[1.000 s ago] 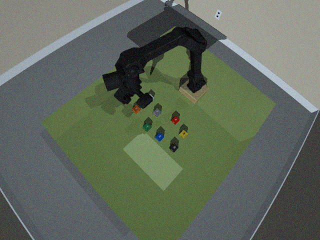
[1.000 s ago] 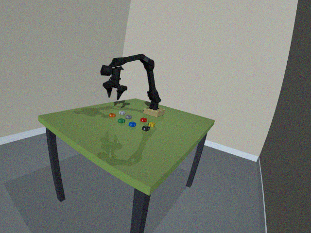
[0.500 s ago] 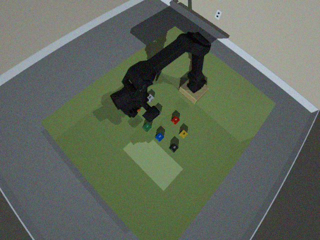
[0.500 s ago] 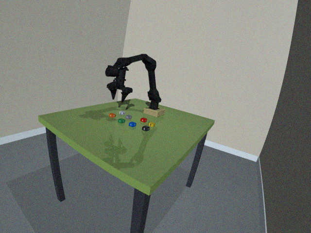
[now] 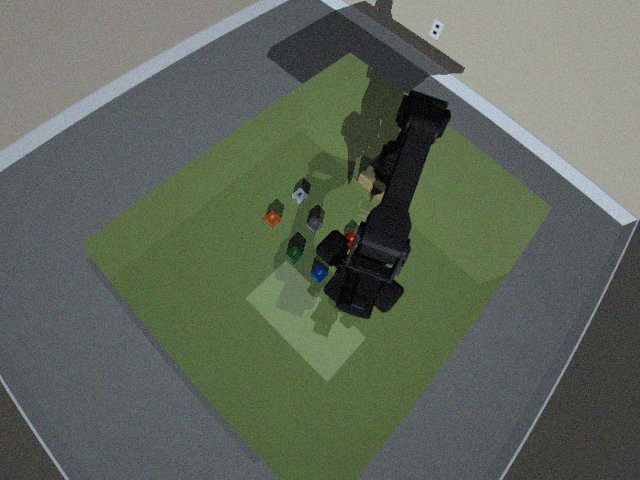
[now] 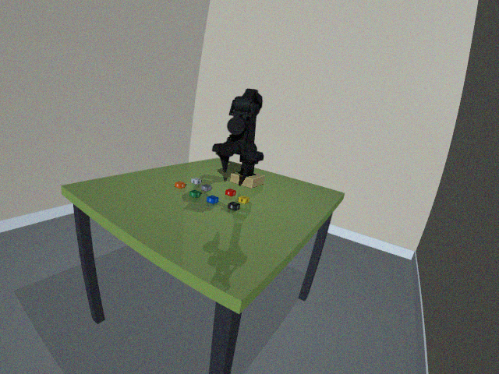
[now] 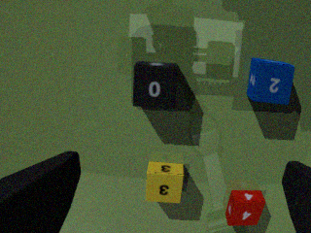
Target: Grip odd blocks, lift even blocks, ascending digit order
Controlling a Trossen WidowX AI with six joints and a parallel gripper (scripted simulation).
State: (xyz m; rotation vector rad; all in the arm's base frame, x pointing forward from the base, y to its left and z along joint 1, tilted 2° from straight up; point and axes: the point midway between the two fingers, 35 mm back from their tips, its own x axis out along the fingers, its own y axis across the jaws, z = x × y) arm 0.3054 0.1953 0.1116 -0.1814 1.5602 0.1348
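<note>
Right now my gripper tip is 2 cm to the right of the black block and 11 cm above it. Also, from my gripper tip: red block 10 cm behind, 10 cm to the right, 11 cm below; yellow block 9 cm behind, 1 cm to the right, 11 cm below; blue block 3 cm ahead, 7 cm to the right, 11 cm below.
</note>
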